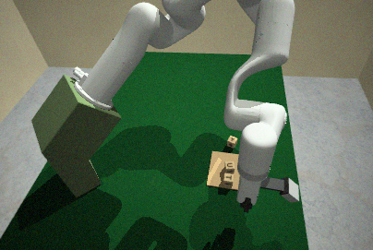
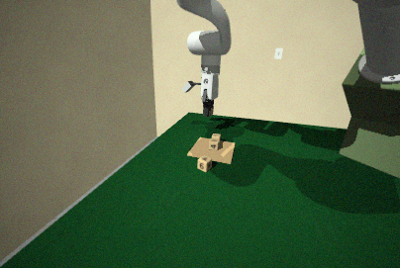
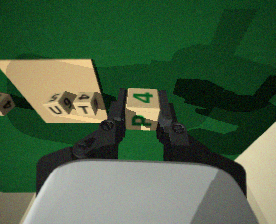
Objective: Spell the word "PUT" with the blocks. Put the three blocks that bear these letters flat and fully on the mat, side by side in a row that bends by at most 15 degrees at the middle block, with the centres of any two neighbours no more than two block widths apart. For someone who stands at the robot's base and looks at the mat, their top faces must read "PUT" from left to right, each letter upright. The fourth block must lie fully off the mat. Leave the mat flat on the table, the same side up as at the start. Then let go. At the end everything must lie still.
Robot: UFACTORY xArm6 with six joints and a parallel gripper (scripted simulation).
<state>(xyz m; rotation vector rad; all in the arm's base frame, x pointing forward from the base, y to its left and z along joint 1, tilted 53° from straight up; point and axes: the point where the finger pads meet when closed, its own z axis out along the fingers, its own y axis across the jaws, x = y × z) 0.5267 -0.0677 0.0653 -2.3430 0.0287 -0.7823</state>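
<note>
Right now the mat is 12 cm to the left of my hand, 10 cm below it and 10 cm behind it. Round my hand: P block 1 cm below.
</note>
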